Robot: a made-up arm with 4 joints. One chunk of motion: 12 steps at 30 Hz.
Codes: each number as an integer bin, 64 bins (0 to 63) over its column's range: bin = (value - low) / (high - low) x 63, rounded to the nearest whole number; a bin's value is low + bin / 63 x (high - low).
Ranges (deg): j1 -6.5..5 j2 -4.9..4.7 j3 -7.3..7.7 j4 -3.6..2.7
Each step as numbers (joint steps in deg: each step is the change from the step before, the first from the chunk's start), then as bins.
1 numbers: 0.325 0.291 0.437 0.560
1 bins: 37 34 32 42
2 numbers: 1.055 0.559 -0.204 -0.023
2 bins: 41 36 30 36
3 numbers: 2.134 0.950 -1.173 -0.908
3 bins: 47 38 26 27
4 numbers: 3.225 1.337 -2.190 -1.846
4 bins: 53 41 21 18
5 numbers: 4.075 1.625 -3.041 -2.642
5 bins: 58 43 18 10
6 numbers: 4.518 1.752 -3.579 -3.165
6 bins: 60 44 16 4
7 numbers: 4.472 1.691 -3.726 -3.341
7 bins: 60 43 15 3
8 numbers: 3.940 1.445 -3.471 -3.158
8 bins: 57 42 16 4
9 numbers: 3.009 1.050 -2.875 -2.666
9 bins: 52 39 19 9
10 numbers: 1.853 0.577 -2.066 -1.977
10 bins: 46 36 22 16
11 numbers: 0.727 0.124 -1.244 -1.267
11 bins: 40 33 25 23
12 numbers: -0.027 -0.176 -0.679 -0.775
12 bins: 35 31 28 28
